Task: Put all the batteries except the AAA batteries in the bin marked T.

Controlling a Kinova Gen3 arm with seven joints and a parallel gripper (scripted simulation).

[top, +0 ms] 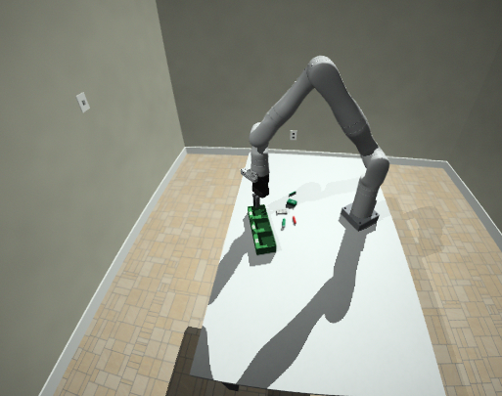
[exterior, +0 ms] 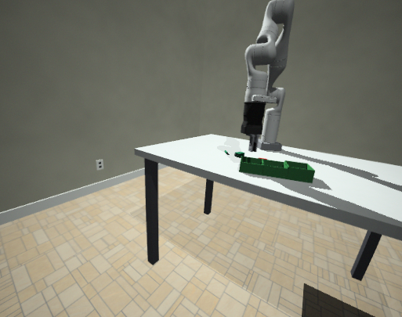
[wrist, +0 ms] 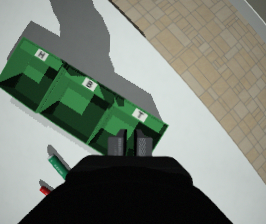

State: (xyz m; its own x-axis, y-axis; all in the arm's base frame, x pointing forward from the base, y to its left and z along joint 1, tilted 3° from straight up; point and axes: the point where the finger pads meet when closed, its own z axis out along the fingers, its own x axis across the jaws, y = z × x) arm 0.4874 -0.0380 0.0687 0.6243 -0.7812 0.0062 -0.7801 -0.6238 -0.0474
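The green bin tray lies 20 mm behind my hand, 90 mm to the left of it and 70 mm below it. Also, from my hand: green block-shaped battery (170 mm behind, 80 mm to the right, 80 mm below); white domino (120 mm behind, 30 mm to the right, 90 mm below); red battery (170 mm behind, 30 mm to the left, 90 mm below).
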